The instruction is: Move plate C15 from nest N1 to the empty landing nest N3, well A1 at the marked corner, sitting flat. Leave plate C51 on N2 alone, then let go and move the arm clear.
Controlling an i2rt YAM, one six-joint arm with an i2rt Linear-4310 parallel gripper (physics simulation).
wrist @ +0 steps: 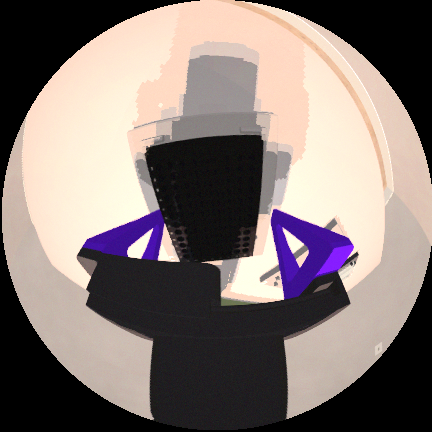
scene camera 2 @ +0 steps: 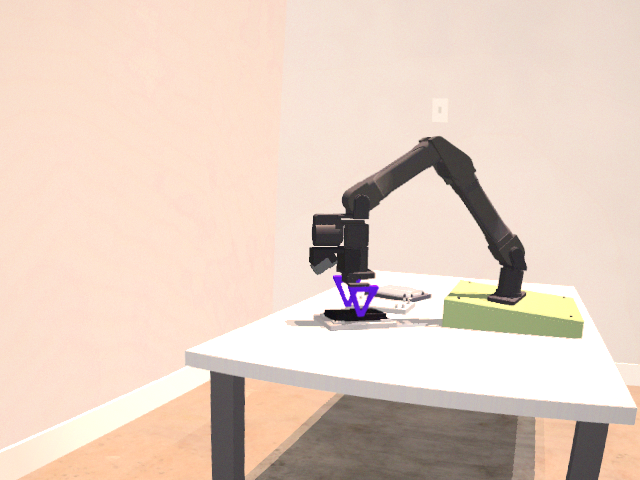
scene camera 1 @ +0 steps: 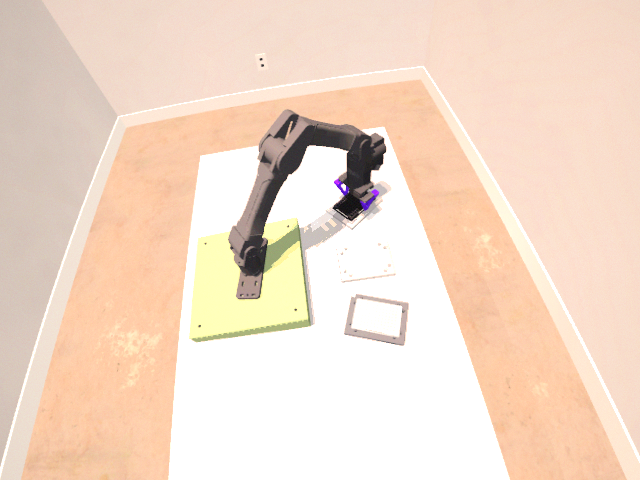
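A black well plate (scene camera 1: 349, 207) (scene camera 2: 330, 313) (wrist: 215, 195) lies in a pale nest (scene camera 1: 341, 217) (scene camera 2: 336, 326) at one end of the row. My gripper (scene camera 1: 356, 201) (scene camera 2: 354, 311) (wrist: 217, 214) is open and low over it, one purple finger on each side of the plate, with gaps in the wrist view. The middle nest (scene camera 1: 366, 260) (scene camera 2: 405, 308) is white, has small corner posts and holds no plate. A white plate (scene camera 1: 377, 318) (scene camera 2: 397, 291) sits in a dark grey nest (scene camera 1: 350, 322) (scene camera 2: 424, 297). Labels and the A1 marks cannot be read.
The arm's base is bolted on a yellow-green block (scene camera 1: 279, 310) (scene camera 2: 511, 322) beside the nests. The arm reaches over the white table (scene camera 1: 320, 403) (scene camera 2: 413, 356), and its shadow falls between the block and the black plate's nest.
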